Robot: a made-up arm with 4 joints.
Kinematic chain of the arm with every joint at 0, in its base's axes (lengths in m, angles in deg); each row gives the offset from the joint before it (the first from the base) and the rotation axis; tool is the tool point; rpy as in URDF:
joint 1: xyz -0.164 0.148 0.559 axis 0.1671 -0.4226 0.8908
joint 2: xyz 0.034 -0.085 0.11 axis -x
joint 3: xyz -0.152 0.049 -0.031 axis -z
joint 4: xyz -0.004 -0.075 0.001 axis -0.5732 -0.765 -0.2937
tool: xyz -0.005 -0.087 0.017 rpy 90 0 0
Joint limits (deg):
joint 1: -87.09..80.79
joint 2: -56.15..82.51
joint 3: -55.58..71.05
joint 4: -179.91..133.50
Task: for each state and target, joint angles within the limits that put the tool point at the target. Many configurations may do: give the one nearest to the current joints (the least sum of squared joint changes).
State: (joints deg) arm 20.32 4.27 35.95 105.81
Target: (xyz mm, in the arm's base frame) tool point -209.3 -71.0 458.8
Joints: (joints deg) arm 72.89 46.64 66.94 121.83
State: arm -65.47 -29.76 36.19 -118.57
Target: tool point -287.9 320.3 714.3
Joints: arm -86.29 11.75 47.72 -91.78
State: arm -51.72 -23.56 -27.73 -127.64
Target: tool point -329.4 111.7 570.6
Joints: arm -18.38 -30.98 -0.58 -129.43
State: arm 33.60 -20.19 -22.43 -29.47
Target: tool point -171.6 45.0 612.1
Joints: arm -14.32 -35.43 -50.06 -27.48
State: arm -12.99 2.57 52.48 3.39
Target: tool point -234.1 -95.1 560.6
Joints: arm 32.89 -18.59 19.65 -13.99
